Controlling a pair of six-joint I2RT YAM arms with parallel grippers.
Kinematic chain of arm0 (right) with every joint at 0, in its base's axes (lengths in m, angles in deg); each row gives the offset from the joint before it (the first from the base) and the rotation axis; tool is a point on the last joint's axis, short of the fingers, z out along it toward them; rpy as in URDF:
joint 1: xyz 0 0 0.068 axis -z
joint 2: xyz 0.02 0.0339 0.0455 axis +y
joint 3: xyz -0.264 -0.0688 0 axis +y
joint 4: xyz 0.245 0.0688 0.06 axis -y
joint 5: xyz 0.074 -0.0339 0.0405 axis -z
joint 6: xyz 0.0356 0 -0.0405 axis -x
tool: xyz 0 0 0 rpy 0 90 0
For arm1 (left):
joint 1: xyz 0 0 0.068 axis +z
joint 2: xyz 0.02 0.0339 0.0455 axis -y
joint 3: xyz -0.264 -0.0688 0 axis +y
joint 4: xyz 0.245 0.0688 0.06 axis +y
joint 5: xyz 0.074 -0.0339 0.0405 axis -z
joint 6: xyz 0.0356 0 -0.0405 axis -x
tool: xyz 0 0 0 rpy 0 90 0
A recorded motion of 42 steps. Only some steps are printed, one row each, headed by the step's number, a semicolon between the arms.
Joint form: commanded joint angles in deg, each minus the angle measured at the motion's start. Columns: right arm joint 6, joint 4, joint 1, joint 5, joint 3, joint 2; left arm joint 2, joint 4, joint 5, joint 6, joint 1, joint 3.
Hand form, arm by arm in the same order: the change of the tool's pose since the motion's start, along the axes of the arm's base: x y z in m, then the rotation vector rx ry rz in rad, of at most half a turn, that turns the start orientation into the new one. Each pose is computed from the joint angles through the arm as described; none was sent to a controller.
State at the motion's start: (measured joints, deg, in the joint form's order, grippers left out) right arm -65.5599 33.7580 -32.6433 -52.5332 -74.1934 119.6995; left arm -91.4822 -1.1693 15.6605 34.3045 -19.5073 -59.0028
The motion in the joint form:
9: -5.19 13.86 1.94 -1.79 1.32 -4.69; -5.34 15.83 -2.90 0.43 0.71 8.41
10: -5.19 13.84 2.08 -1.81 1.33 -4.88; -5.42 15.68 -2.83 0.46 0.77 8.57
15: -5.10 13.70 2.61 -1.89 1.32 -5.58; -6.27 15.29 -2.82 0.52 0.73 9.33
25: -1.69 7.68 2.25 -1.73 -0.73 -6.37; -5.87 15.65 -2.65 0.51 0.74 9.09
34: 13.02 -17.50 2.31 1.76 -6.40 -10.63; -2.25 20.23 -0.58 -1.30 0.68 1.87
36: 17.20 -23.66 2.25 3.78 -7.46 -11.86; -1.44 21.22 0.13 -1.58 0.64 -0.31
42: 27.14 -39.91 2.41 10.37 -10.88 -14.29; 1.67 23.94 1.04 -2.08 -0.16 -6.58
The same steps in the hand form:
9: -0.0009 -0.0178 0.0513 0.1671 -0.1647 -0.0054; -0.0368 0.0191 -0.0950 0.2000 0.4789 0.0529
10: -0.0007 -0.0189 0.0526 0.1683 -0.1673 -0.0074; -0.0371 0.0195 -0.0960 0.1991 0.4810 0.0534
15: 0.0002 -0.0232 0.0577 0.1724 -0.1781 -0.0149; -0.0391 0.0199 -0.1035 0.2060 0.5015 0.0530
25: 0.0010 -0.0195 0.0651 0.1394 -0.1893 -0.0103; -0.0389 0.0198 -0.1006 0.2023 0.4975 0.0511
34: -0.0015 -0.0230 0.0879 -0.0342 -0.2204 -0.0408; -0.0244 0.0132 -0.0506 0.1593 0.3882 0.0039
36: -0.0045 -0.0252 0.0929 -0.0889 -0.2383 -0.0568; -0.0207 0.0112 -0.0359 0.1429 0.3554 -0.0087
42: -0.0112 -0.0339 0.1037 -0.2580 -0.2685 -0.1038; -0.0169 0.0043 0.0124 0.1031 0.2432 -0.0390

